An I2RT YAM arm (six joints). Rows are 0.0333 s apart.
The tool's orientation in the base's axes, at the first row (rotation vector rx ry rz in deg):
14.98, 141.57, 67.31
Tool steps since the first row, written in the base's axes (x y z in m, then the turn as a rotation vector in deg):
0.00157, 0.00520, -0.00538, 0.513, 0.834, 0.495
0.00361, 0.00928, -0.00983, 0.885, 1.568, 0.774
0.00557, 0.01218, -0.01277, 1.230, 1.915, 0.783
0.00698, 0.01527, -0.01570, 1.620, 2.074, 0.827
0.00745, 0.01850, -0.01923, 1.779, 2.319, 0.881
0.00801, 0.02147, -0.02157, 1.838, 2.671, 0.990
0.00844, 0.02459, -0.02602, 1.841, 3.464, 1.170
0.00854, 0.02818, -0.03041, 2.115, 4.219, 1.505
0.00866, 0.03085, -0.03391, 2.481, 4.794, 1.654
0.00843, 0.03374, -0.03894, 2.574, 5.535, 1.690
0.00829, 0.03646, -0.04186, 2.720, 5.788, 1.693
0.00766, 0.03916, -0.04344, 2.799, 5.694, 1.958
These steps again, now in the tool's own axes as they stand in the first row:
0.00172, -0.00089, 0.00740, -0.323, 0.911, 0.520
0.00239, -0.00177, 0.01367, -0.493, 1.591, 1.033
0.00235, -0.00221, 0.01822, -0.695, 1.817, 1.418
0.00287, -0.00254, 0.02267, -1.007, 1.952, 1.669
0.00444, -0.00324, 0.02715, -1.086, 2.148, 1.878
0.00553, -0.00318, 0.03082, -1.052, 2.455, 2.088
0.00735, -0.00466, 0.03574, -0.843, 3.095, 2.543
0.00961, -0.00580, 0.04082, -0.932, 3.832, 2.998
0.01131, -0.00683, 0.04475, -1.115, 4.310, 3.471
0.01380, -0.00891, 0.04956, -0.966, 4.806, 4.011
0.01560, -0.00945, 0.05308, -1.016, 4.968, 4.249
0.01748, -0.00898, 0.05562, -1.189, 5.114, 4.064

